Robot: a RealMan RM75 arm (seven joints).
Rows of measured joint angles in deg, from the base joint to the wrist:
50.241 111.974 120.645 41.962 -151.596 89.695 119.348
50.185 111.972 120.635 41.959 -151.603 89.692 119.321
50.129 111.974 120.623 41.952 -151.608 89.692 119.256
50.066 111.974 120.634 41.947 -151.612 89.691 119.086
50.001 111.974 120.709 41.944 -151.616 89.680 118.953
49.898 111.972 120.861 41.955 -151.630 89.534 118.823
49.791 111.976 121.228 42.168 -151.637 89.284 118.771
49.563 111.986 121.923 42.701 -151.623 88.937 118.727
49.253 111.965 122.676 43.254 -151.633 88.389 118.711
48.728 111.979 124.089 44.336 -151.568 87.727 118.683
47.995 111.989 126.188 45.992 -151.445 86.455 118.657
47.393 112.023 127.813 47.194 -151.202 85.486 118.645
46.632 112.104 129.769 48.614 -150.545 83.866 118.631
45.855 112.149 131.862 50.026 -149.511 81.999 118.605
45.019 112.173 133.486 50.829 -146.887 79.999 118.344
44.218 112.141 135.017 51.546 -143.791 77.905 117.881
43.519 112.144 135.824 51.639 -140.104 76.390 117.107
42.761 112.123 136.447 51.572 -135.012 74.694 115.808
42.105 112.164 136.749 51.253 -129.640 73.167 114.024
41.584 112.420 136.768 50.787 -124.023 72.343 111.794
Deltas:
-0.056 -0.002 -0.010 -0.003 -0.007 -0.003 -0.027
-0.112 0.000 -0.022 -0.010 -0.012 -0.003 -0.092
-0.175 0.000 -0.011 -0.015 -0.016 -0.004 -0.262
-0.240 0.000 0.064 -0.018 -0.020 -0.015 -0.395
-0.343 -0.002 0.216 -0.007 -0.034 -0.161 -0.525
-0.450 0.002 0.583 0.206 -0.041 -0.411 -0.577
-0.678 0.012 1.278 0.739 -0.027 -0.758 -0.621
-0.988 -0.009 2.031 1.292 -0.037 -1.306 -0.637
-1.513 0.005 3.444 2.374 0.028 -1.968 -0.665
-2.246 0.015 5.543 4.030 0.151 -3.240 -0.691
-2.848 0.049 7.168 5.232 0.394 -4.209 -0.703
-3.609 0.130 9.124 6.652 1.051 -5.829 -0.717
-4.386 0.175 11.217 8.064 2.085 -7.696 -0.743
-5.222 0.199 12.841 8.867 4.709 -9.696 -1.004
-6.023 0.167 14.372 9.584 7.805 -11.790 -1.467
-6.722 0.170 15.179 9.677 11.492 -13.305 -2.241
-7.480 0.149 15.802 9.610 16.584 -15.001 -3.540
-8.136 0.190 16.104 9.291 21.956 -16.528 -5.324
-8.657 0.446 16.123 8.825 27.573 -17.352 -7.554

